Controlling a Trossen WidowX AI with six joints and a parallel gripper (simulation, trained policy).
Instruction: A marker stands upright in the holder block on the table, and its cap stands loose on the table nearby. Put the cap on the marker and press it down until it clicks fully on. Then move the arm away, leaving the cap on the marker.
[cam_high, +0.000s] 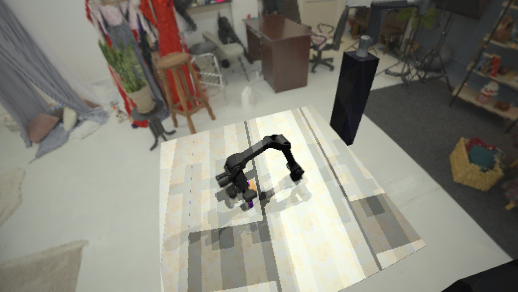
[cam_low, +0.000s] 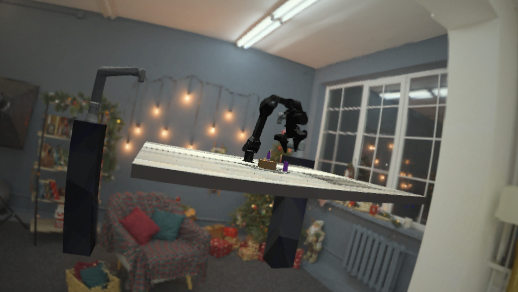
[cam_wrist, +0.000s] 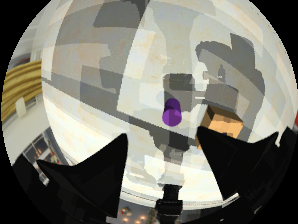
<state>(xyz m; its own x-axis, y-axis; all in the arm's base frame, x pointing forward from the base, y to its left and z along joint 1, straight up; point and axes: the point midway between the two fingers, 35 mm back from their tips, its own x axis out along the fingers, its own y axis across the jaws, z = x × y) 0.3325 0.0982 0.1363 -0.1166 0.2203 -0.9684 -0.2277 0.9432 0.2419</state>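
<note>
The purple cap is 8 cm below my gripper tip, 1 cm to the right of it and 1 cm behind it. Round my gripper tip: brown holder block 11 cm to the right, 8 cm below, 3 cm behind.
</note>
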